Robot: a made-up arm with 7 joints.
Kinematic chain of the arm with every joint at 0, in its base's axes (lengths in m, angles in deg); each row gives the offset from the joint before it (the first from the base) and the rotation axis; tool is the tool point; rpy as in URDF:
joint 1: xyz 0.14 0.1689 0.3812 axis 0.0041 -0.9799 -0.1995
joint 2: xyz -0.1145 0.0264 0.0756 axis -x
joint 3: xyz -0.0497 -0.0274 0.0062 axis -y
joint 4: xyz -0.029 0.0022 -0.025 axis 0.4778 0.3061 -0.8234
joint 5: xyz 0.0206 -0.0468 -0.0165 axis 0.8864 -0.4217 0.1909
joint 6: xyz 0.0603 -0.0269 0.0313 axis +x
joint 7: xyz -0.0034 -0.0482 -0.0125 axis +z
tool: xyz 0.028 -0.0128 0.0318 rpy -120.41 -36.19 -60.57
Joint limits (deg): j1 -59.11..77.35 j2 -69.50..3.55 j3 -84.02..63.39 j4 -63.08..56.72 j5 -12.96..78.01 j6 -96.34..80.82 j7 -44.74..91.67
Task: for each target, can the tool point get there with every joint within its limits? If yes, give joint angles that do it. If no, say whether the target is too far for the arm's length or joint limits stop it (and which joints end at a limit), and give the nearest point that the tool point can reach.
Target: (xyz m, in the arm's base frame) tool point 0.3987 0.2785 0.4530
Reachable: no: joint limits stop it (at a limit: joint 1, joint 2, joint 4, joint 5) | nearest point 0.2609 0.1961 0.5095 | short by 0.170 m
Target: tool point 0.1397 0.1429 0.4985
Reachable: yes | joints -17.18 -26.95 -19.85 -53.79 29.63 -32.86 0.27
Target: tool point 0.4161 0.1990 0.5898
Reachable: no: joint limits stop it (at a limit: joint 1, joint 2, joint 5) | nearest point 0.2784 0.1728 0.5773 | short by 0.141 m
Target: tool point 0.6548 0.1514 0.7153
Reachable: no: too far | nearest point 0.2768 0.1424 0.6044 | short by 0.394 m
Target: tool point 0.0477 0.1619 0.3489
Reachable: yes | joints 4.39 -57.13 -54.56 -12.51 49.63 -79.18 61.48
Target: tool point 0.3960 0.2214 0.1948
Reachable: no: joint limits stop it (at a limit: joint 1, joint 4, joint 5) | nearest point 0.2641 0.2275 0.2144 | short by 0.133 m
